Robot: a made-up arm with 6 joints.
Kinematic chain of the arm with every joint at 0, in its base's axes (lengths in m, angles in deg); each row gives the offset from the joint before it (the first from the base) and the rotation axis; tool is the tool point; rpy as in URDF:
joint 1: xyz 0 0 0.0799 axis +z
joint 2: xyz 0 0 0 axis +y
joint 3: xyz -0.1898 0 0.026 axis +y
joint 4: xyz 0.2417 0 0.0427 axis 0.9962 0 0.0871
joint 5: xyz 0 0 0 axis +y
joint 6: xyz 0.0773 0 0.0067 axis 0.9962 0 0.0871
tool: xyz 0 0 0 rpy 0 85 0
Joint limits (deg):
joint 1: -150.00..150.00
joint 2: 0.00..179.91
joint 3: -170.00..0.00
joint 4: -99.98..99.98
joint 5: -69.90..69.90
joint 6: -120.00..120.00
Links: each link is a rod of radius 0.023 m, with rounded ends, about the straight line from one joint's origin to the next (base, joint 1, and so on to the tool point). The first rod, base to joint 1, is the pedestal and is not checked.
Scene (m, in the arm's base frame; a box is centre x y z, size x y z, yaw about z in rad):
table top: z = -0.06
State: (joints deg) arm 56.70 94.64 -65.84 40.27 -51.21 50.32
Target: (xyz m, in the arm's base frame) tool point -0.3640 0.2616 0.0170
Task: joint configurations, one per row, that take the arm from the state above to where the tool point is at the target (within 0.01 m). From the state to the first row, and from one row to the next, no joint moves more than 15 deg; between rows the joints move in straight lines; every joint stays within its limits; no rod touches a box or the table.
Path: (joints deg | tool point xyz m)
1: 69.59 101.87 -70.88 38.68 -48.66 50.32 | 0.1595 0.3244 0.1908
2: 82.48 109.10 -75.92 37.08 -46.11 50.32 | 0.0832 0.3732 0.1681
3: 95.38 116.33 -80.96 35.49 -43.56 50.32 | -0.0066 0.4010 0.1425
4: 108.27 123.56 -86.00 33.89 -41.01 50.32 | -0.1036 0.4042 0.1143
5: 121.16 130.79 -91.04 32.30 -38.46 50.32 | -0.2004 0.3813 0.0837
6: 134.05 138.02 -96.08 30.70 -35.91 50.32 | -0.2896 0.3328 0.0512
7: 146.95 145.26 -101.12 29.11 -33.36 50.32 | -0.3640 0.2616 0.0170

